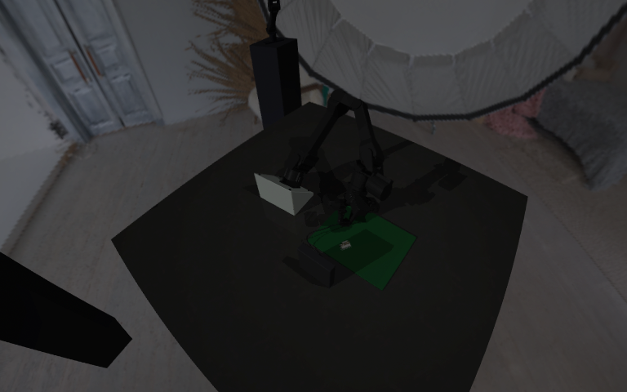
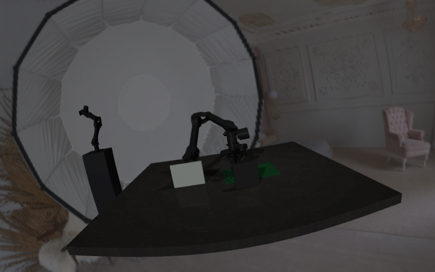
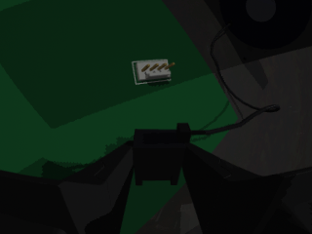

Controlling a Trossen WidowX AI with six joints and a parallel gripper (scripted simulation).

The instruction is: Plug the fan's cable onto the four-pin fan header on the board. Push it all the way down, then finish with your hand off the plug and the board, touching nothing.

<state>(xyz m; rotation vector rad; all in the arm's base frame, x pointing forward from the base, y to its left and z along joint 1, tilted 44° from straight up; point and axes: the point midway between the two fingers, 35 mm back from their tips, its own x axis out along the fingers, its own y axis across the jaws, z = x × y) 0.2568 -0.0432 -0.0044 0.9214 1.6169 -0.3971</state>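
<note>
Now: the green board 8 cm ahead of my gripper tip and 6 cm below it. The rest, counted from my gripper tip: fan box (19 cm to the right, 1 cm above); then black plug (1 cm behind, 1 cm to the left).
</note>
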